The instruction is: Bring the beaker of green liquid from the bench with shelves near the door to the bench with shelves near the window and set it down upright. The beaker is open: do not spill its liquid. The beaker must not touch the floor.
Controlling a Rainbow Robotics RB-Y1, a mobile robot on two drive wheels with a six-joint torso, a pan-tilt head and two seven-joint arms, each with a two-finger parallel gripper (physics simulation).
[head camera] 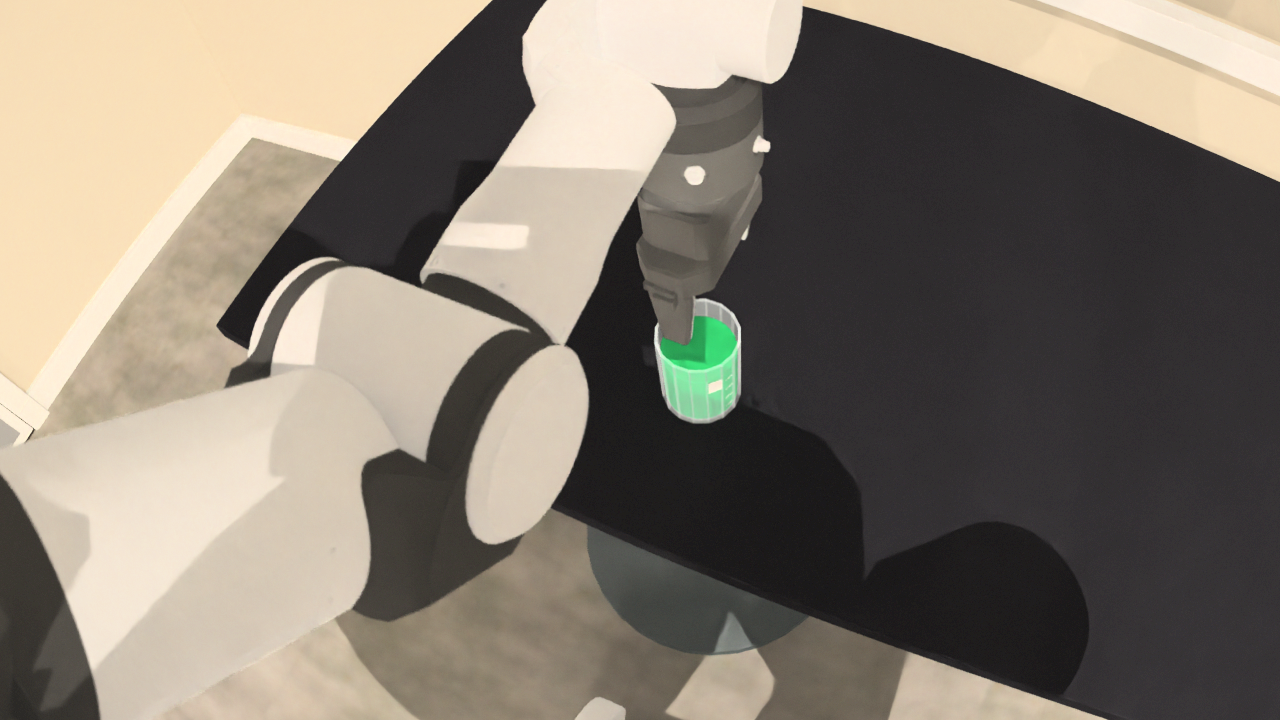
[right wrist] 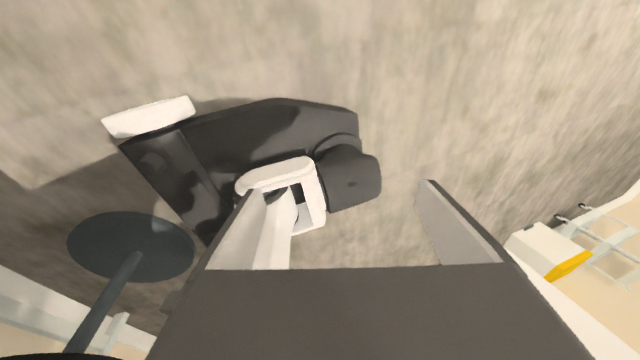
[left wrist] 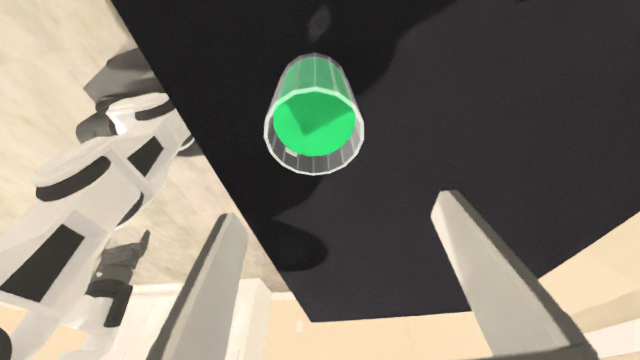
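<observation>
An open clear beaker of green liquid (head camera: 699,394) (left wrist: 315,122) stands upright on a black table top (head camera: 1029,313) (left wrist: 475,110). My left gripper (head camera: 680,338) (left wrist: 336,214) is open and empty, with its fingers spread wide. In the head view one fingertip overlaps the beaker's far left rim; the other finger is hidden. In the left wrist view the beaker is beyond the fingertips, above the gap between them in the picture. My right gripper (right wrist: 338,195) is open and empty, away from the beaker, above the floor beside my base. The window bench cannot be made out.
A round dark foot plate (head camera: 680,591) (right wrist: 130,245) stands on the floor under the table. My dark wheeled base (right wrist: 270,125) shows below the right gripper. A white box (right wrist: 542,245) with a yellow part lies at the right of the right wrist view. Pale walls border the table.
</observation>
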